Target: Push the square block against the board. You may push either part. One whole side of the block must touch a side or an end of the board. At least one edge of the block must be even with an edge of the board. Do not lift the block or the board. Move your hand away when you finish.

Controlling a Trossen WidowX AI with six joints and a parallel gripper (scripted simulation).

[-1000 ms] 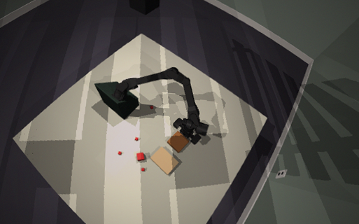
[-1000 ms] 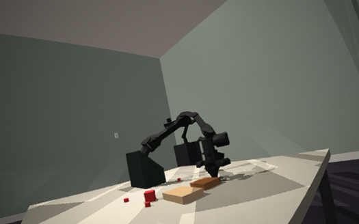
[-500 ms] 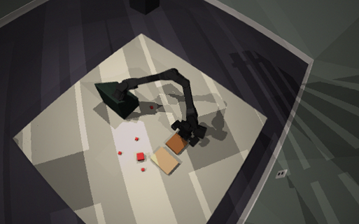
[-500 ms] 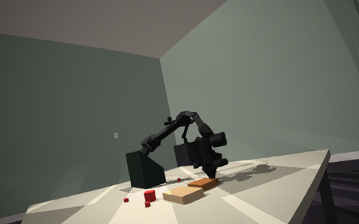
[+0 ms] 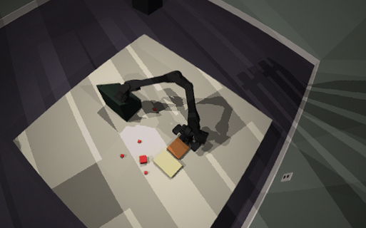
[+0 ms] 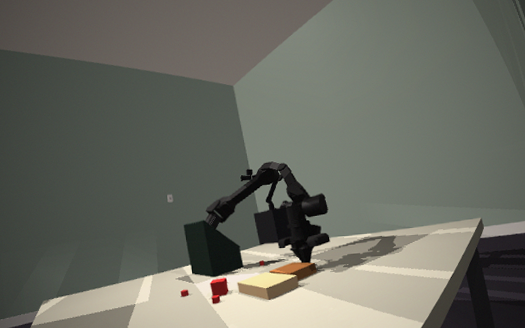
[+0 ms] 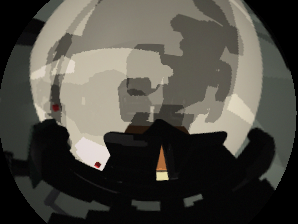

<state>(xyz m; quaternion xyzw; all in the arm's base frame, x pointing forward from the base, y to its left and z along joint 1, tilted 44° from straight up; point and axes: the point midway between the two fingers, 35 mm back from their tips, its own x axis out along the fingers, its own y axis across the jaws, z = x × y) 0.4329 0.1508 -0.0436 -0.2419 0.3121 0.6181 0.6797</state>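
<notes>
My gripper tip is now 10 mm past the square block, 60 mm to the left of it and 10 mm below it. From my gripper tip the other things lie so: red cube (130 mm behind, 250 mm to the right, 10 mm above); then board (180 mm to the right, 10 mm above).
</notes>
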